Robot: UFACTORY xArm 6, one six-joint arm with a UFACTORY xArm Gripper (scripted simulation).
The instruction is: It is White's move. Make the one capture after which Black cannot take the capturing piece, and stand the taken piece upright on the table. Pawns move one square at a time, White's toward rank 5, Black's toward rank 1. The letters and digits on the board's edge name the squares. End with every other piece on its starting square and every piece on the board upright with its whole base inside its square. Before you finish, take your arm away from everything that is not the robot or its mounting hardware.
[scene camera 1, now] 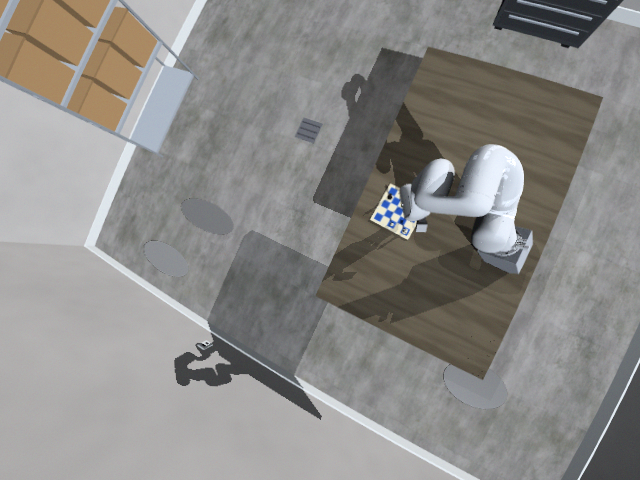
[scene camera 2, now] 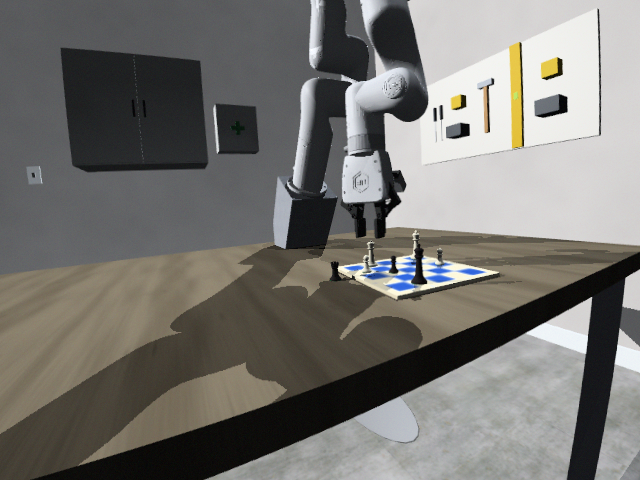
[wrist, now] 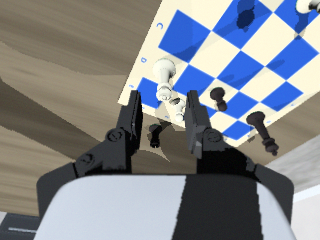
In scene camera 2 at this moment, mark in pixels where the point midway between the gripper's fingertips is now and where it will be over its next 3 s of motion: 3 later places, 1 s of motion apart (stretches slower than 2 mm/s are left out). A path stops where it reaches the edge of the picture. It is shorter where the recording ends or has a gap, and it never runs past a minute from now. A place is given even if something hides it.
My gripper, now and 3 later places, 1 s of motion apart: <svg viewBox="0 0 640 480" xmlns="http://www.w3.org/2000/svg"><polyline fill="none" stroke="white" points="370,237 370,243 371,256 370,249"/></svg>
